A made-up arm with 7 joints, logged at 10 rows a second.
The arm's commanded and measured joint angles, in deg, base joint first. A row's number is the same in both.
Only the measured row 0 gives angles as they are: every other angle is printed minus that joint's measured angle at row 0.
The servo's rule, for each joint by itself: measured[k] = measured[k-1] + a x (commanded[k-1-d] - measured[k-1]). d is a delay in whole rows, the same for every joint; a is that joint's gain. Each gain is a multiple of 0.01, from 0.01 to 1. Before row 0 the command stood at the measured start. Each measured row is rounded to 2 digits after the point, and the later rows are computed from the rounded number. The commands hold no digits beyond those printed.
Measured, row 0:
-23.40 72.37 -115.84 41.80 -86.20 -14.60 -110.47
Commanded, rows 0 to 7:
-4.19 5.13 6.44 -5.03 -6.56 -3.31 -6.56
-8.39 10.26 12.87 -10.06 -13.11 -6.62 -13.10
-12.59 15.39 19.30 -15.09 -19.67 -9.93 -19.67
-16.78 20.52 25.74 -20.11 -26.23 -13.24 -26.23
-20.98 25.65 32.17 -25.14 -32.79 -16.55 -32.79
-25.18 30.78 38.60 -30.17 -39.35 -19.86 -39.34
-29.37 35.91 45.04 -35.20 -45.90 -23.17 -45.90
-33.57 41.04 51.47 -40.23 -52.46 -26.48 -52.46
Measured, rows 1 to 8:
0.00 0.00 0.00 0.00 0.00 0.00 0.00
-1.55 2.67 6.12 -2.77 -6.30 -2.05 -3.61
-4.08 6.62 12.53 -6.78 -12.84 -4.88 -8.83
-7.23 11.18 18.96 -11.35 -19.40 -8.01 -14.79
-10.76 16.04 25.40 -16.17 -25.96 -11.25 -21.08
-14.54 21.04 31.83 -21.10 -32.52 -14.54 -27.52
-18.48 26.10 38.26 -26.09 -39.08 -17.84 -34.02
-22.51 31.20 44.70 -31.10 -45.63 -21.14 -40.55
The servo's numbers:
d 1
a 0.37 0.52 0.95 0.55 0.96 0.62 0.55

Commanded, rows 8 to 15:
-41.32 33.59 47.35 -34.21 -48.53 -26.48 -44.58
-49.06 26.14 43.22 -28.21 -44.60 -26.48 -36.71
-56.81 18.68 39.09 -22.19 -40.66 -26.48 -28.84
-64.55 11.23 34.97 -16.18 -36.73 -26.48 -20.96
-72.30 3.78 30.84 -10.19 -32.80 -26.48 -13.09
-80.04 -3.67 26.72 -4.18 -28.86 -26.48 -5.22
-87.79 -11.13 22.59 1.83 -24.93 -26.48 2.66
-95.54 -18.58 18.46 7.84 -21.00 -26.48 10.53
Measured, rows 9 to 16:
-26.60 36.32 51.13 -36.12 -52.19 -24.45 -47.10
-32.05 34.90 47.54 -35.07 -48.68 -25.71 -45.71
-38.34 30.34 43.44 -31.30 -44.76 -26.19 -40.76
-45.17 24.28 39.31 -26.29 -40.82 -26.37 -34.20
-52.34 17.49 35.19 -20.73 -36.89 -26.44 -26.92
-59.73 10.36 31.06 -14.93 -32.96 -26.46 -19.31
-67.24 3.06 26.94 -9.02 -29.02 -26.47 -11.56
-74.84 -4.32 22.81 -3.05 -25.09 -26.48 -3.74

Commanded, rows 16 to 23:
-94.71 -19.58 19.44 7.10 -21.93 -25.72 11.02
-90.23 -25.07 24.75 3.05 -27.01 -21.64 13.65
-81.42 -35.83 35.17 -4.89 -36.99 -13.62 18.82
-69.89 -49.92 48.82 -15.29 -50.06 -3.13 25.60
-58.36 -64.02 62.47 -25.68 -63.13 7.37 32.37
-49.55 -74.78 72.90 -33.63 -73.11 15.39 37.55
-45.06 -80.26 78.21 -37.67 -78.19 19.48 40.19
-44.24 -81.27 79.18 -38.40 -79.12 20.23 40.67
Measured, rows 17 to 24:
-82.50 -11.74 18.68 2.94 -21.16 -26.48 4.11
-87.02 -15.82 19.40 5.23 -21.90 -26.01 7.91
-88.21 -20.63 24.48 4.03 -26.81 -23.30 11.07
-85.70 -28.53 34.64 -0.88 -36.58 -17.30 15.33
-79.85 -39.65 48.11 -8.81 -49.52 -8.51 20.98
-71.90 -52.32 61.75 -18.09 -62.59 1.34 27.24
-63.63 -64.00 72.34 -26.64 -72.69 10.05 32.91
-56.76 -72.46 77.92 -32.71 -77.97 15.90 36.91

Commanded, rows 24 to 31:
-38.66 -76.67 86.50 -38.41 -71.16 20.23 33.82
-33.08 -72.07 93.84 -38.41 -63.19 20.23 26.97
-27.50 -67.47 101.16 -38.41 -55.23 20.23 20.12
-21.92 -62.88 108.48 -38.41 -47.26 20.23 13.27
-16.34 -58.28 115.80 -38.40 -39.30 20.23 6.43
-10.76 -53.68 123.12 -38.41 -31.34 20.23 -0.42
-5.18 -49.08 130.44 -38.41 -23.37 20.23 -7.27
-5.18 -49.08 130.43 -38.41 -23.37 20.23 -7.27
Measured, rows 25 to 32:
-52.13 -77.04 79.12 -35.84 -79.07 18.58 38.98
-47.15 -76.85 86.13 -37.25 -71.48 19.60 36.14
-41.94 -74.36 93.45 -37.89 -63.52 19.99 31.10
-36.60 -70.78 100.77 -38.18 -55.56 20.14 25.06
-31.17 -66.67 108.09 -38.31 -47.59 20.20 18.58
-25.68 -62.31 115.41 -38.36 -39.63 20.22 11.90
-20.16 -57.82 122.73 -38.39 -31.67 20.23 5.12
-14.62 -53.28 130.05 -38.40 -23.70 20.23 -1.69

